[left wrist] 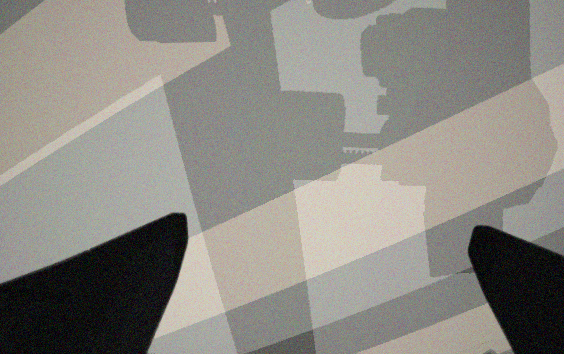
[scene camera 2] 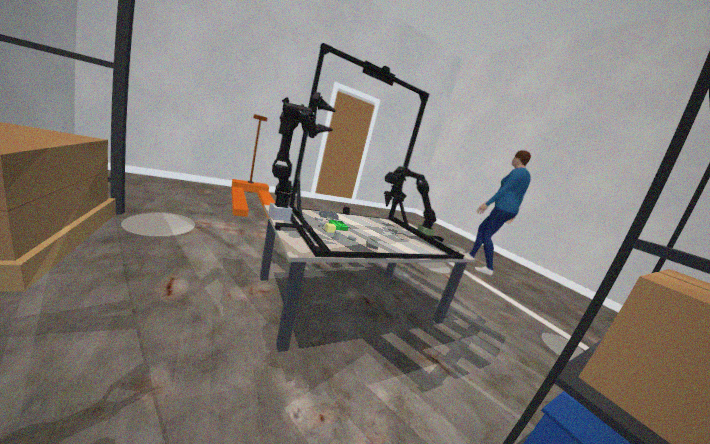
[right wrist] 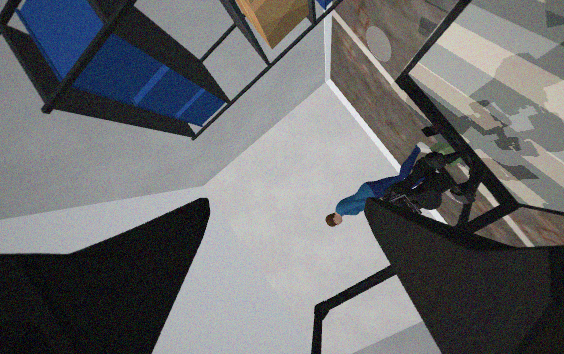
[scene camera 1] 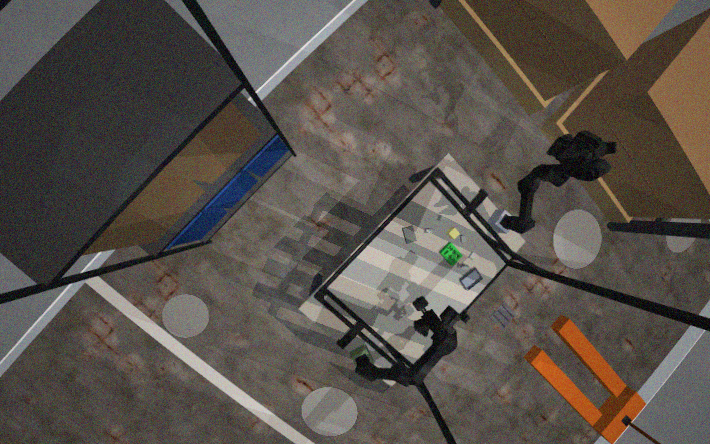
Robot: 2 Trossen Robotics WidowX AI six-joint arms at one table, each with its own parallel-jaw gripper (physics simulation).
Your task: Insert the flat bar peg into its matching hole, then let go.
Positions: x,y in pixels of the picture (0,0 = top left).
Labels:
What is the right gripper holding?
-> Nothing.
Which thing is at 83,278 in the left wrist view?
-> The left gripper.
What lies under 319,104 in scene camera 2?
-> The right gripper.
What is the left gripper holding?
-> Nothing.

